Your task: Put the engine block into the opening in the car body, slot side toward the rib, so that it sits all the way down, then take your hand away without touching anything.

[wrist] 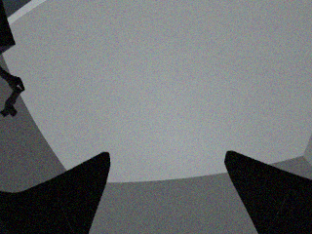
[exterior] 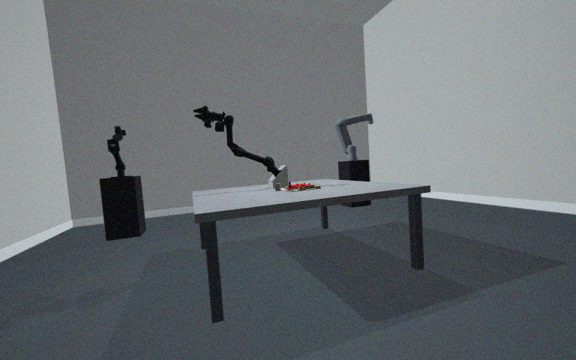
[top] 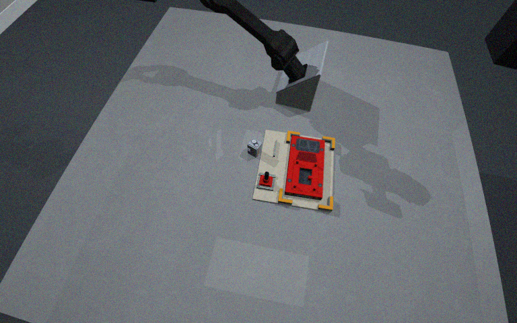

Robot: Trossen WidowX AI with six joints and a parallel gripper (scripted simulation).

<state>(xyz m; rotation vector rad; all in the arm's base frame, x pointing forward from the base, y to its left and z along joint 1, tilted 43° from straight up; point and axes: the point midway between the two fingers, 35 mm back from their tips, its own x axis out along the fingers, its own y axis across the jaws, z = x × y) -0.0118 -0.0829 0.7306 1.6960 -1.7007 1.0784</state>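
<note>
Now: the engine block 300 mm ahead of my gripper tip, 500 mm to the left of it and 570 mm below it.
</note>
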